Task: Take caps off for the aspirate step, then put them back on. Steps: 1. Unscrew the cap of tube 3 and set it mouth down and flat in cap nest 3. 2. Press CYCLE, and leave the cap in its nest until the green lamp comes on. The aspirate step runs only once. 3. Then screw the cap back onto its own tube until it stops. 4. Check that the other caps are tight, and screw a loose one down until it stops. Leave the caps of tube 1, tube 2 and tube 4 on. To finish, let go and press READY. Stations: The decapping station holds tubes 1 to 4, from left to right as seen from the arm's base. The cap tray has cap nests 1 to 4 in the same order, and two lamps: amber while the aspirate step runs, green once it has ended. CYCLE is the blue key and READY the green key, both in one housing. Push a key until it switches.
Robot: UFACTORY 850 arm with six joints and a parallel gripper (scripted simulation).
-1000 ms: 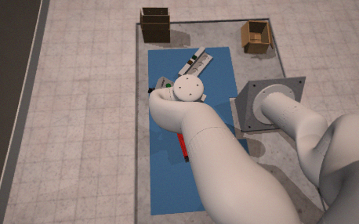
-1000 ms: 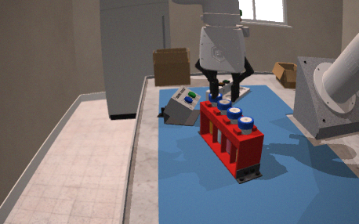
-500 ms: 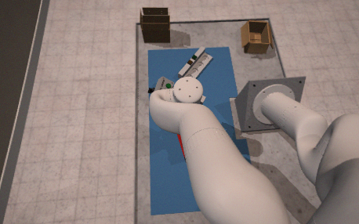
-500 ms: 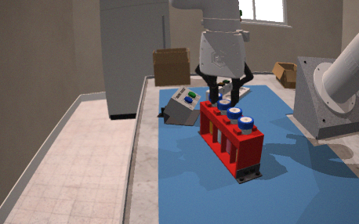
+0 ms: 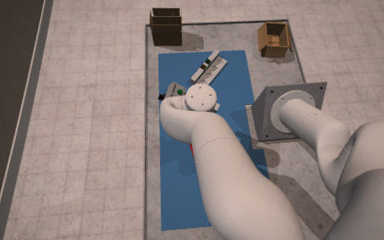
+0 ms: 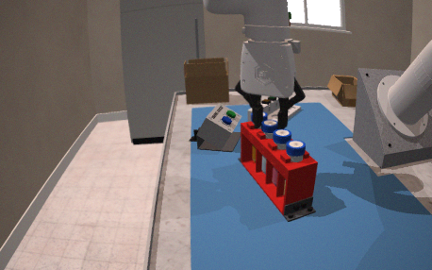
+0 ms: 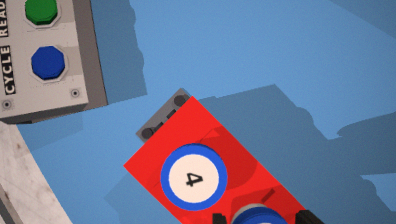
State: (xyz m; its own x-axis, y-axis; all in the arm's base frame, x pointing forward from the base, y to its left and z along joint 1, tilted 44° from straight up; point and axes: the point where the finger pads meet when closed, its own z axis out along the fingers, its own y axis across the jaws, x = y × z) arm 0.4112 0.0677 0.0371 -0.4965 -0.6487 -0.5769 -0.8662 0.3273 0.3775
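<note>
Now: hand 2 cm above the blue cap. Also, from my hand: blue key: 8 cm ahead, 17 cm to the right, 6 cm below; then grey key housing: 8 cm ahead, 19 cm to the right, 8 cm below; then cap marked 4: 1 cm ahead, 5 cm to the right, 2 cm below.
</note>
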